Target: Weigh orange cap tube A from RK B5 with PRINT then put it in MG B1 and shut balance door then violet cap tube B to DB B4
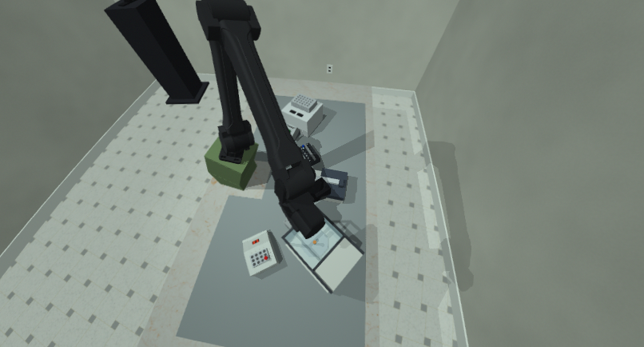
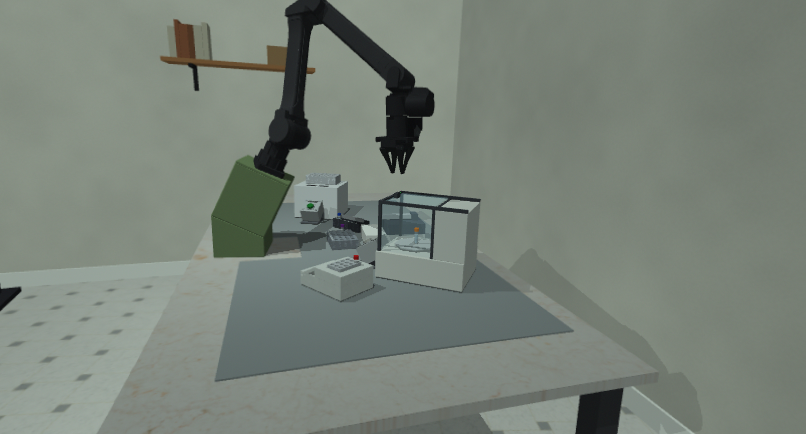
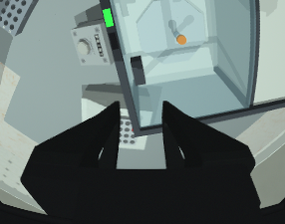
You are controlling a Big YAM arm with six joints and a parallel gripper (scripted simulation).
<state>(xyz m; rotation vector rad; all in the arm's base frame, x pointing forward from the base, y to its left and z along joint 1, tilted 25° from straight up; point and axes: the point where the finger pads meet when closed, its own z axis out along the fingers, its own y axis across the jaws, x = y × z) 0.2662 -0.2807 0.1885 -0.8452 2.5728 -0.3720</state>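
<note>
The balance door lies 7 cm below my hand, 2 cm to the right of it and 2 cm ahead of it. Round my hand: red-capped tube 22 cm below, 15 cm behind, 10 cm to the right; balance pan 21 cm below, 4 cm to the right, 4 cm ahead; dry block DB 25 cm below, 19 cm behind, 7 cm to the right.
</note>
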